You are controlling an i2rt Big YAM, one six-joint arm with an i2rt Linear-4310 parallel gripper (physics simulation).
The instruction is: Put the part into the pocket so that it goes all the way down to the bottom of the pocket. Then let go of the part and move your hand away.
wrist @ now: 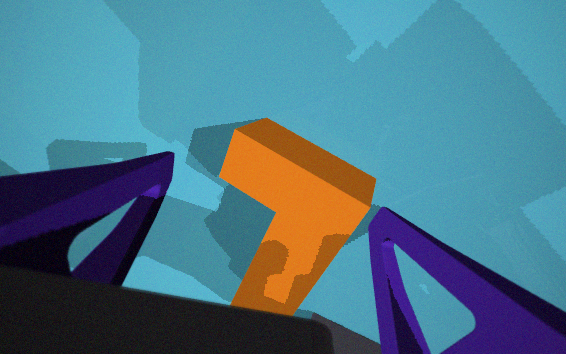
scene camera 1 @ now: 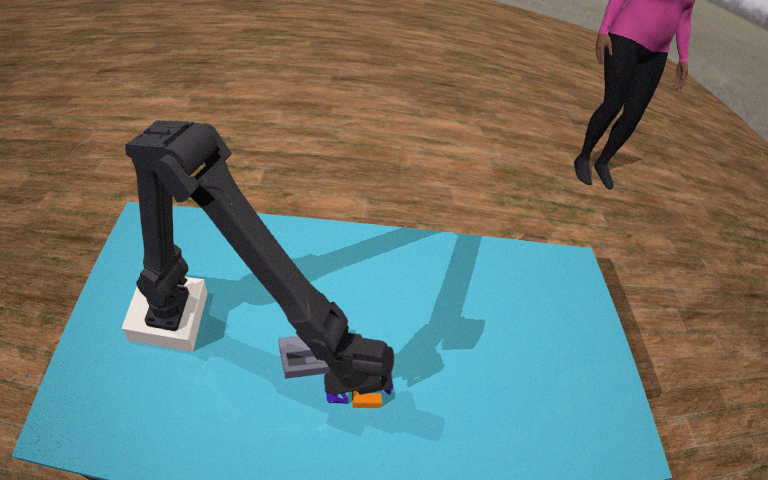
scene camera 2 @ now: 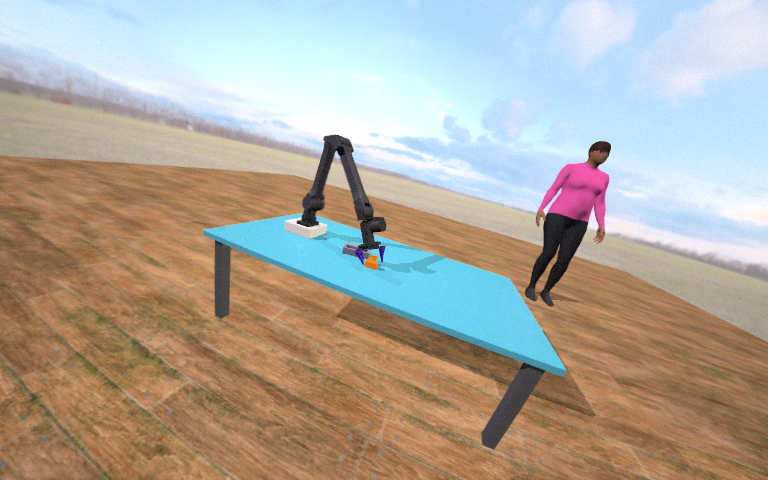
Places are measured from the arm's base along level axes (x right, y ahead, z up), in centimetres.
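Where they show: gripper, fingertip midpoint: [wrist: 280,192] [scene camera 1: 368,396] [scene camera 2: 372,263]; arm's base at its link origin: [scene camera 1: 167,308] [scene camera 2: 308,223].
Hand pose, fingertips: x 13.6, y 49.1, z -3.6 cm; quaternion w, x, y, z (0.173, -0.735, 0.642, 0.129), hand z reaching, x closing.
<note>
Things, the pixels of their top centre, and the offset from my fingertips. Level surfaces: height alone.
- orange L-shaped part at its top centre: [wrist: 252,259] [scene camera 1: 366,381] [scene camera 2: 374,259] dx -3.4, dy -0.6, dz +1.0 cm
- grey block with the pocket, top centre: [scene camera 1: 311,350] [scene camera 2: 357,247] dx -9.4, dy -13.2, dz +1.6 cm
- blue table at its surface level: dz -2.0 cm
The orange L-shaped part [scene camera 1: 367,400] [scene camera 2: 370,263] [wrist: 295,185] lies on the blue table, outside the pocket. The grey block with the pocket [scene camera 1: 304,371] [scene camera 2: 347,249] [wrist: 345,334] is beside it, on the side toward the arm's base; the arm hides part of this block in scene camera 1. My gripper [scene camera 1: 363,394] [scene camera 2: 372,262] [wrist: 280,192] is open, with its purple fingers on either side of the part. In the wrist view the right fingertip is close to the part's corner and the left one is farther off. The near end of the part is hidden behind the gripper body there.
The arm's white base block [scene camera 1: 159,337] [scene camera 2: 305,229] stands at the far left of the blue table [scene camera 1: 538,367] [scene camera 2: 453,305]. A person in a pink top [scene camera 1: 645,25] [scene camera 2: 580,192] stands on the wooden floor beyond the table.
</note>
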